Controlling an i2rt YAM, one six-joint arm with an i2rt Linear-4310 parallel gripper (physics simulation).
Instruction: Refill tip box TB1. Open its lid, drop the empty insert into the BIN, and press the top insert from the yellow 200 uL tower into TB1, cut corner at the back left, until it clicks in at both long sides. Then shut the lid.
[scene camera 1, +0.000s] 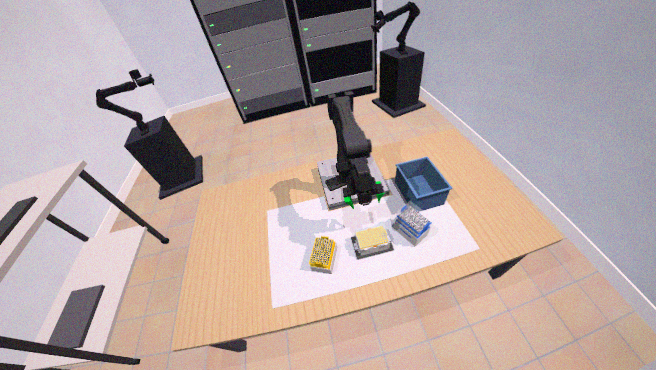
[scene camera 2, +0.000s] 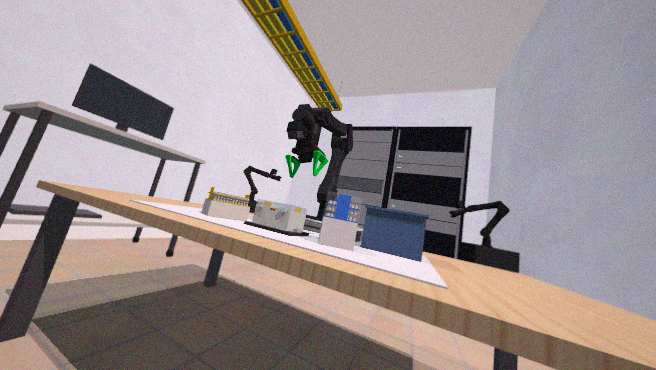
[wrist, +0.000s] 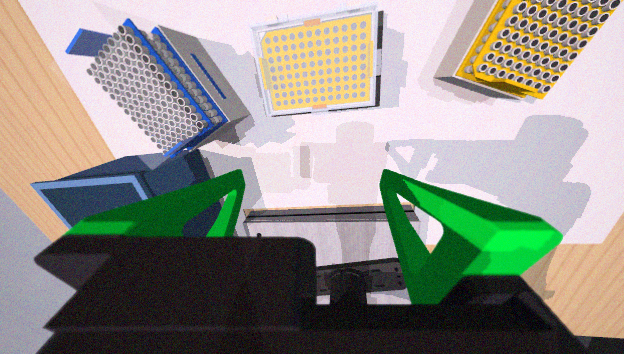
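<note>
Tip box TB1 (scene camera 1: 372, 238) (scene camera 2: 279, 216) (wrist: 320, 65) stands in a dark holder at the middle of the white mat. Its clear lid looks shut, and a yellow insert with empty holes shows through it. The yellow tower (scene camera 1: 322, 253) (scene camera 2: 225, 205) (wrist: 530, 45) stands left of the box in the scene 1 view, with tips in its top insert. The blue BIN (scene camera 1: 407, 187) (scene camera 2: 395, 232) (wrist: 90, 181) stands at the back right in that view. My gripper (scene camera 1: 365, 203) (scene camera 2: 304, 175) (wrist: 312, 177) is open and empty, high above the mat's back edge, between base and box.
A blue tower (scene camera 1: 413, 223) (scene camera 2: 339, 232) (wrist: 150, 90) with tips stands between TB1 and the BIN. The arm's metal base plate (scene camera 1: 330, 192) (wrist: 290, 240) is behind the white mat (scene camera 1: 290, 280). Two other arms stand on black pedestals (scene camera 1: 162, 155) (scene camera 1: 401, 80) beyond the table.
</note>
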